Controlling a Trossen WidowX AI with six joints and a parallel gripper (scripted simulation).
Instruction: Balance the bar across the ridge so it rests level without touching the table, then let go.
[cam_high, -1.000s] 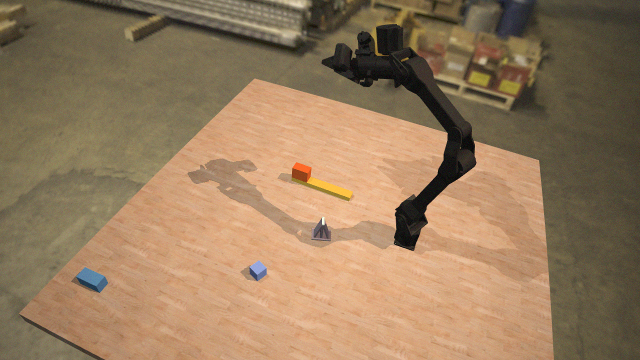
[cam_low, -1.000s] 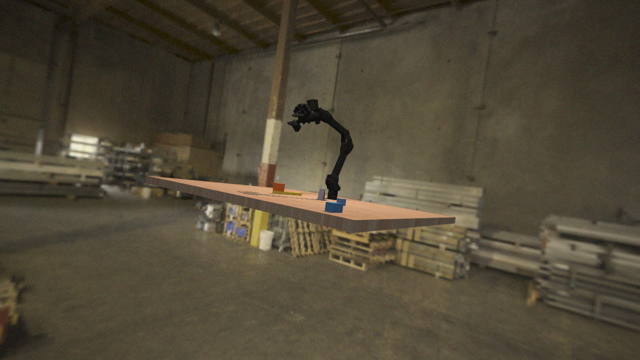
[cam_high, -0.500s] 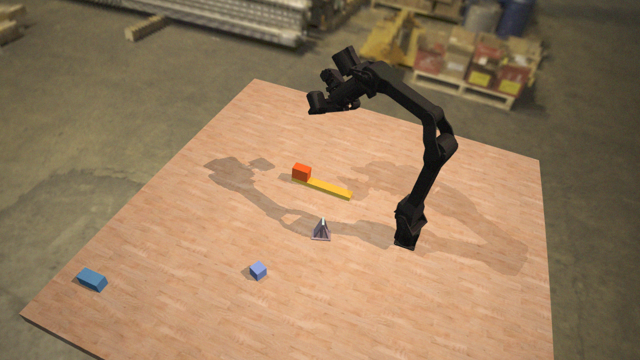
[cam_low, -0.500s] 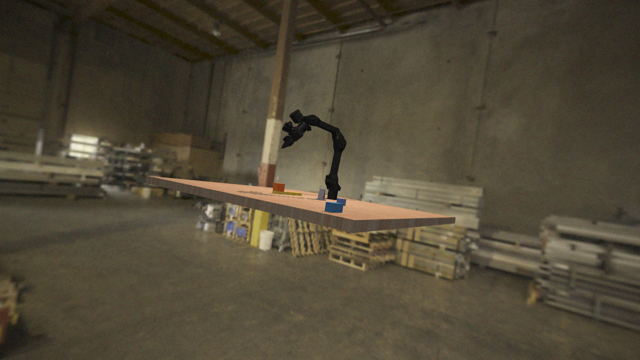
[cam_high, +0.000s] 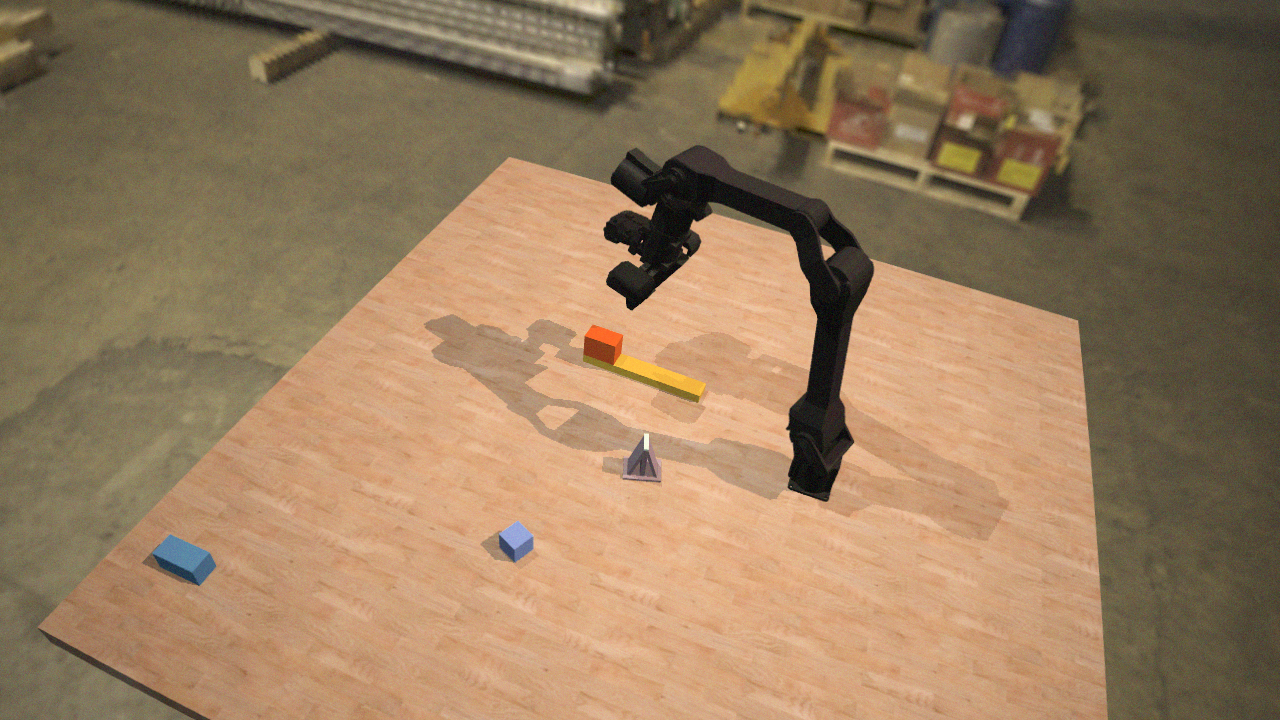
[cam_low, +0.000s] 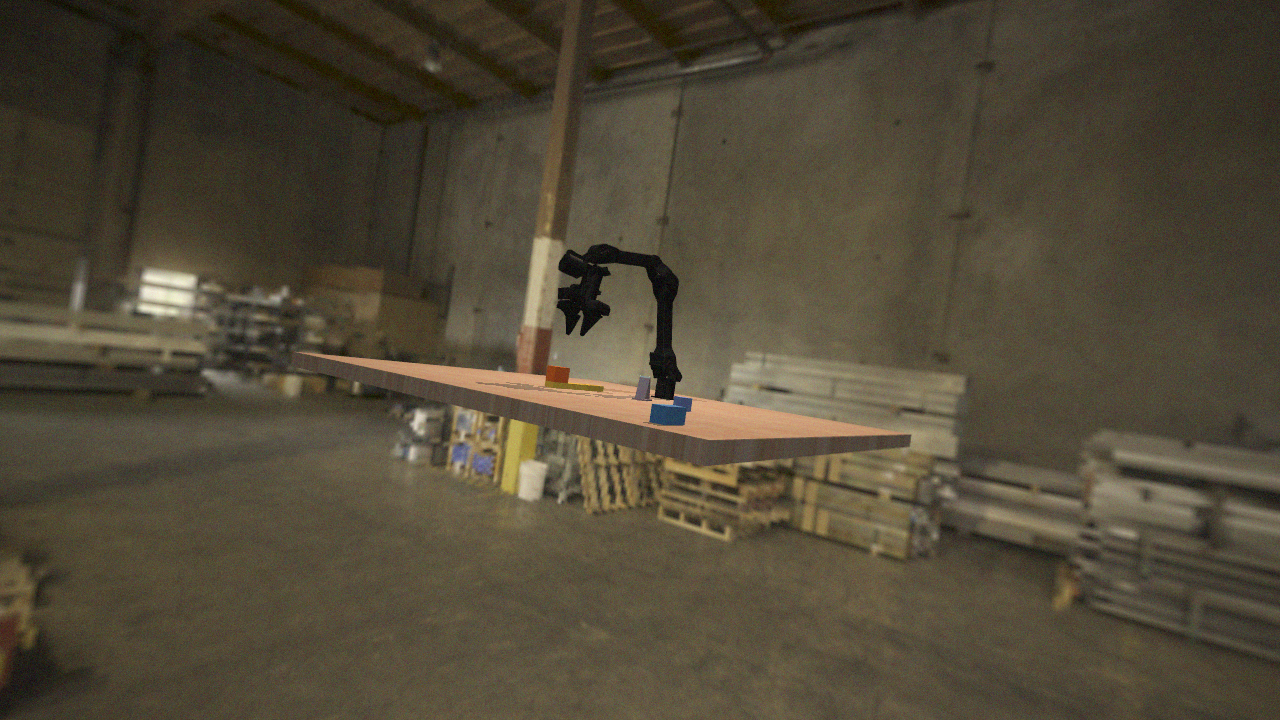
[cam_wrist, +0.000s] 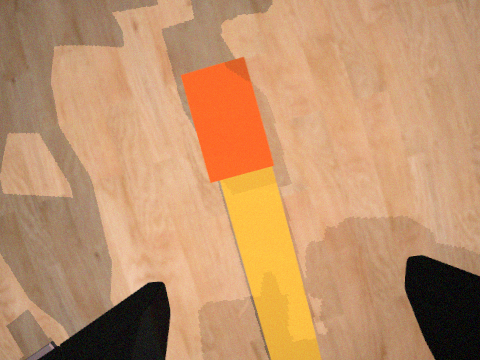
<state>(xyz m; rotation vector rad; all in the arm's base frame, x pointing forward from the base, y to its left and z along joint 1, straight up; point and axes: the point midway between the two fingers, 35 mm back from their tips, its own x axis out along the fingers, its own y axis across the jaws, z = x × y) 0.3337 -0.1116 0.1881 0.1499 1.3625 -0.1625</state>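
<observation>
The grey ridge lies 9 cm behind my gripper tip, 20 cm to the left of it and 12 cm below it. From my gripper tip the other things lie so: small light-blue cube (2 cm ahead, 40 cm to the left, 14 cm below).
</observation>
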